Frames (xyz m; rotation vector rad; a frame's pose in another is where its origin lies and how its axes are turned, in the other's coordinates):
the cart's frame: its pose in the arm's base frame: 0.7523 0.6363 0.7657 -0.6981 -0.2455 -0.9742
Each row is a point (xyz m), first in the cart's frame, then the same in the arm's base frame.
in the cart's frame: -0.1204 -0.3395 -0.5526
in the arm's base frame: 0.3443 0.2380 0.4340
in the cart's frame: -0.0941 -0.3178 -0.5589
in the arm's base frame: 0.3761 0.2242 0.4327
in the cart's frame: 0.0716 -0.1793 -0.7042
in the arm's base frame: 0.5661 0.0702 0.3437
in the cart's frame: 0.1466 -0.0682 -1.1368
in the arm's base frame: 0.6513 -0.2172 0.0042
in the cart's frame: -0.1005 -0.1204 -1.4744
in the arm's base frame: 0.4336 -0.2867 -0.3501
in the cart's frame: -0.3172 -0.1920 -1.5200
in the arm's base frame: 0.2492 -0.1964 -0.4596
